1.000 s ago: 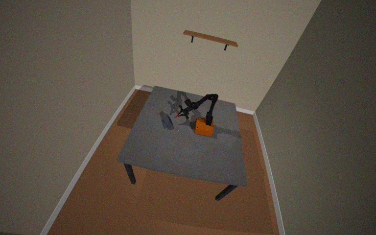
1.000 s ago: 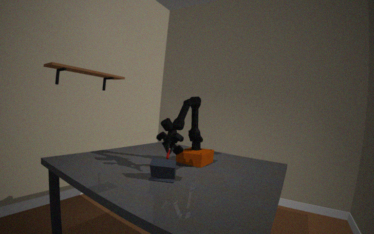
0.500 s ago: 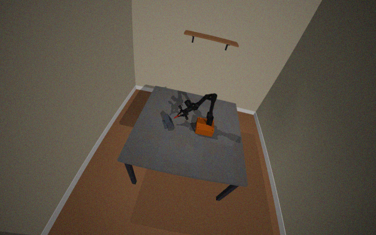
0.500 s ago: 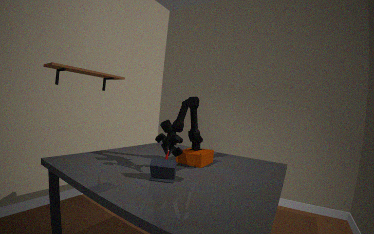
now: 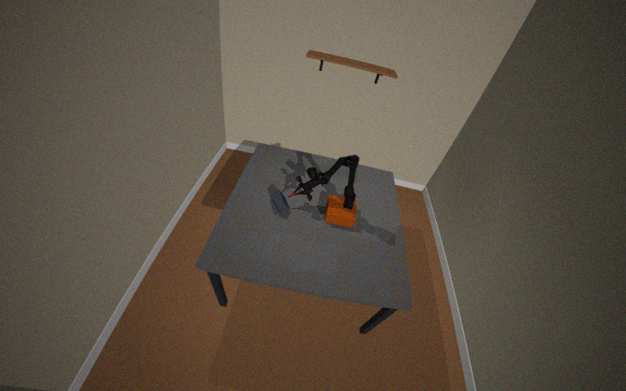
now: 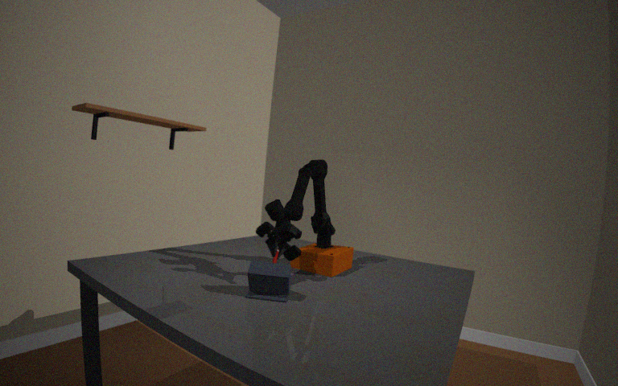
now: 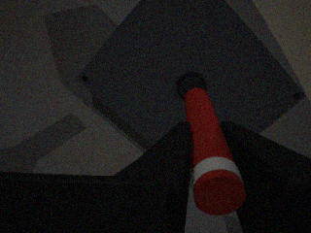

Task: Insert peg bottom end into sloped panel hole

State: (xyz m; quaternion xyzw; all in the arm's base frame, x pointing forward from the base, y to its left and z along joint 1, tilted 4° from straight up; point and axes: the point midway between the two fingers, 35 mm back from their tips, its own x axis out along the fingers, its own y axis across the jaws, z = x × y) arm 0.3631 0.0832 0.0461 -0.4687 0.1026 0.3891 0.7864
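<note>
My gripper tip is 7 cm short of the sloped panel, 5 cm to the right of it and 6 cm above it. Also, from my gripper tip: red round peg 1 cm behind, 1 cm to the right, 1 cm above.
</note>
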